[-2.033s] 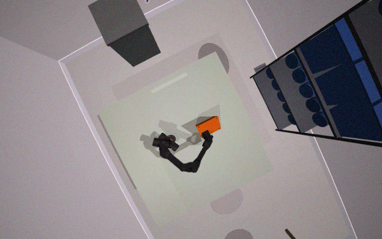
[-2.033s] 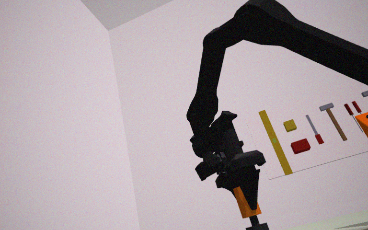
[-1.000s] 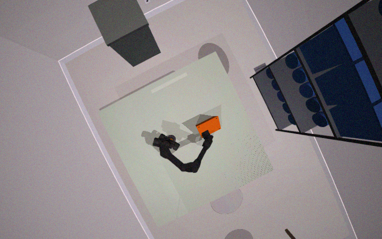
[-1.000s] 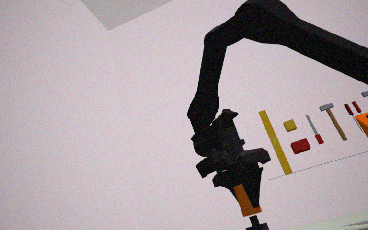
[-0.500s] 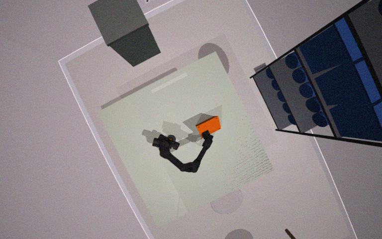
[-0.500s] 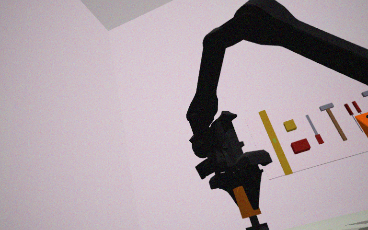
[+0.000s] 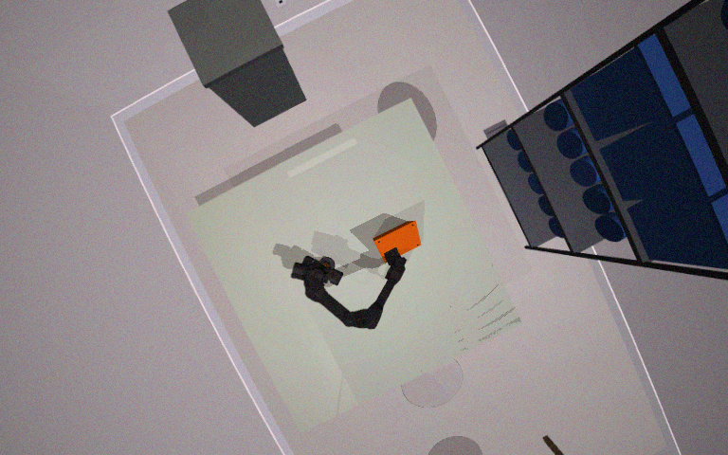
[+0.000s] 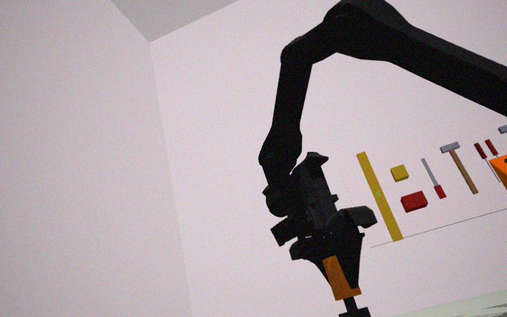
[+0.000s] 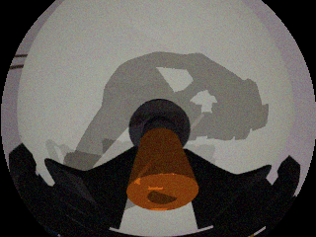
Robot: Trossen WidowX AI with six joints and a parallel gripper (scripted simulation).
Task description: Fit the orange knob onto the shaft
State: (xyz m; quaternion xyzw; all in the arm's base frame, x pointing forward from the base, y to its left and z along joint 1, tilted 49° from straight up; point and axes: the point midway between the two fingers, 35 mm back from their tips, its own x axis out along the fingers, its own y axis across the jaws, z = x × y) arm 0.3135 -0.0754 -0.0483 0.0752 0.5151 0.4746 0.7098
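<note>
Now: gripper tip 2 cm below the orange knob. The rest, counted from my gripper tip: dark round pedestal (4 cm below).
</note>
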